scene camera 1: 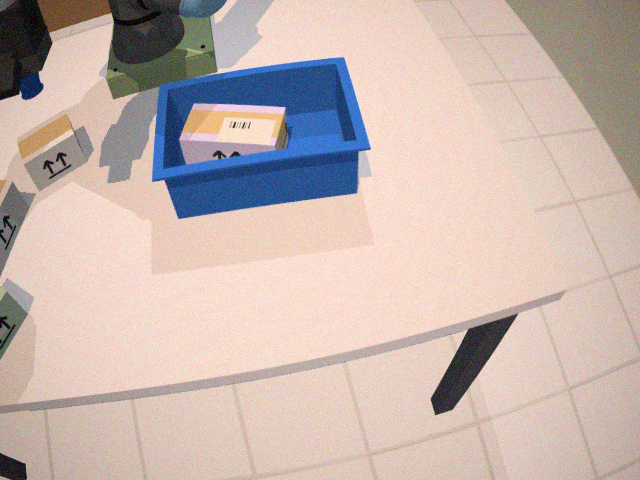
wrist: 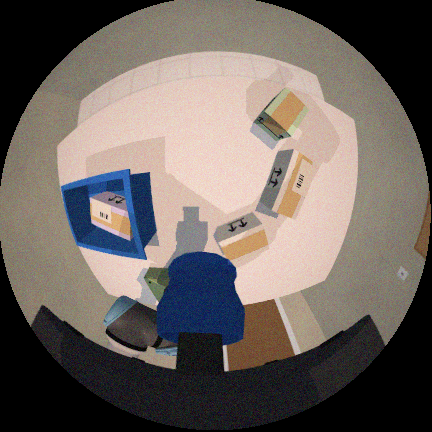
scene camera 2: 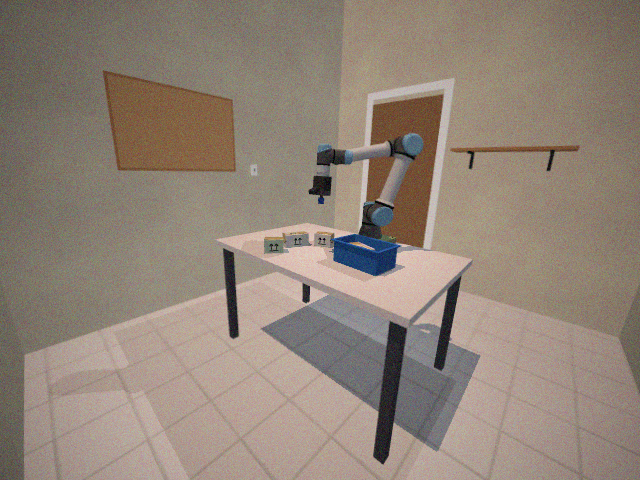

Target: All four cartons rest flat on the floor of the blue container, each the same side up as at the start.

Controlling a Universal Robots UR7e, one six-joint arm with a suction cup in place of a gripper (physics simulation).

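Frame: origin at the arm's base, x ahead, y left, z up, level; metres.
Seen in the pictures: hand, its tool point: (scene camera 1: 32, 90) (wrist: 201, 277) (scene camera 2: 320, 203); arm's base, origin of its link: (scene camera 1: 148, 40) (scene camera 2: 369, 236).
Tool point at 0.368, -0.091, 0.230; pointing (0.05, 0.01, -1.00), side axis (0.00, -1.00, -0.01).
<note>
Offsets run from my tool point to a thing's top centre, as dx, dy, dz. Level surfaces: height alone.
The blue container @(-0.042, +0.294, -0.167) (scene camera 1: 268, 186) (scene camera 2: 361, 259) (wrist: 145, 210) stands on the table. A lilac carton @(-0.053, +0.259, -0.198) (scene camera 1: 201, 122) (scene camera 2: 360, 244) (wrist: 120, 219) lies in it, turned slightly, label face up; its underside is hidden. Outside stand a short grey-white carton @(-0.126, -0.089, -0.207) (scene camera 1: 54, 161) (scene camera 2: 323, 239) (wrist: 242, 237), a longer grey carton @(+0.024, -0.199, -0.208) (scene camera 1: 11, 214) (scene camera 2: 296, 239) (wrist: 275, 182) and a green carton @(+0.201, -0.175, -0.208) (scene camera 1: 11, 315) (scene camera 2: 273, 244) (wrist: 287, 111), all with orange-taped tops up and arrows on their sides. My suction gripper (scene camera 1: 32, 88) (scene camera 2: 321, 200) (wrist: 201, 262) is open, hanging empty high above the table, apart from all cartons.
The green robot base (scene camera 1: 162, 67) (wrist: 157, 282) stands behind the container. The table @(dz -0.287) (scene camera 1: 310, 289) (scene camera 2: 310, 271) has its front edge in scene camera 1. The container's raised walls surround the lilac carton. A wall shelf (scene camera 2: 514, 149) hangs at the right, far from the table.
</note>
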